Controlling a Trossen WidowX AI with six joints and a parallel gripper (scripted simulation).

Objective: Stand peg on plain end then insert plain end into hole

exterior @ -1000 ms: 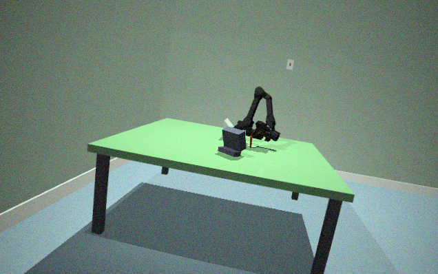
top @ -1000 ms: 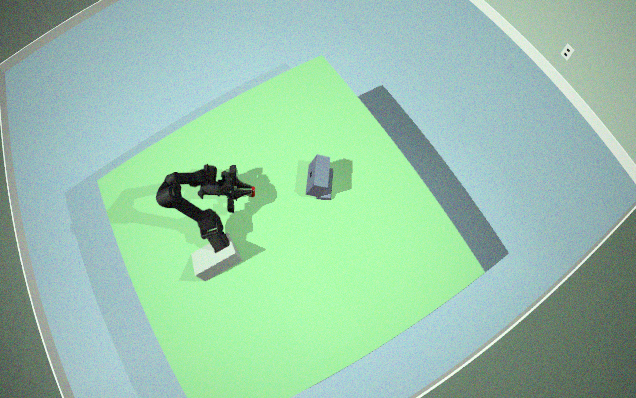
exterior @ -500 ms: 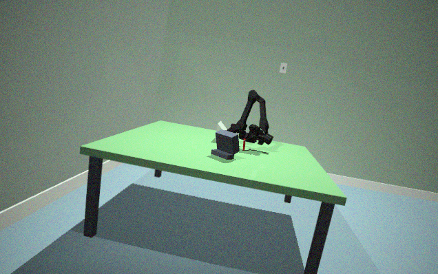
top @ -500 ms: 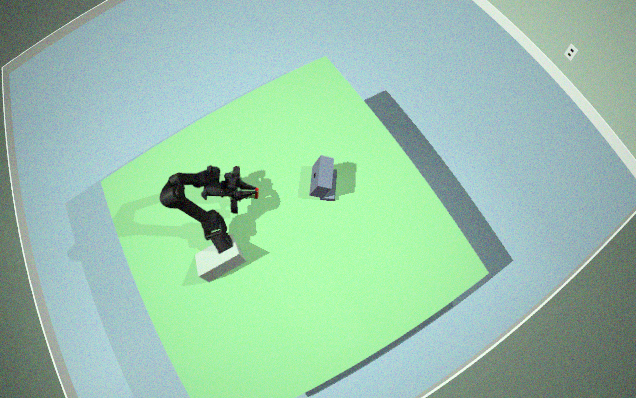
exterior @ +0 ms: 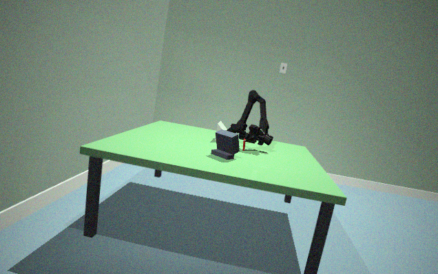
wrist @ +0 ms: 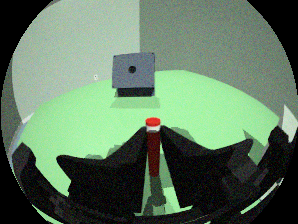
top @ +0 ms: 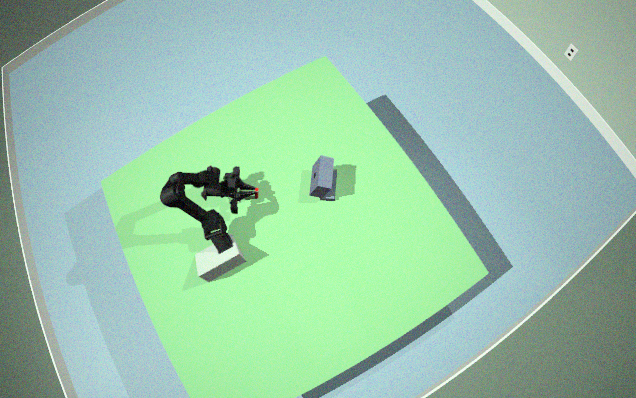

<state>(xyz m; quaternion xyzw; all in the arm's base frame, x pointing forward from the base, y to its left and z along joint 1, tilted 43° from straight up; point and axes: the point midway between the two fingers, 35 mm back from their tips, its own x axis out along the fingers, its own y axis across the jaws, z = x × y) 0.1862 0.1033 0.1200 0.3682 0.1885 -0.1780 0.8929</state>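
The red peg lies 1 cm below my gripper tip. Also, from my gripper tip: sloped grey panel 25 cm ahead, 8 cm to the right, 2 cm above; then panel foot 27 cm ahead, 10 cm to the right, 6 cm below.
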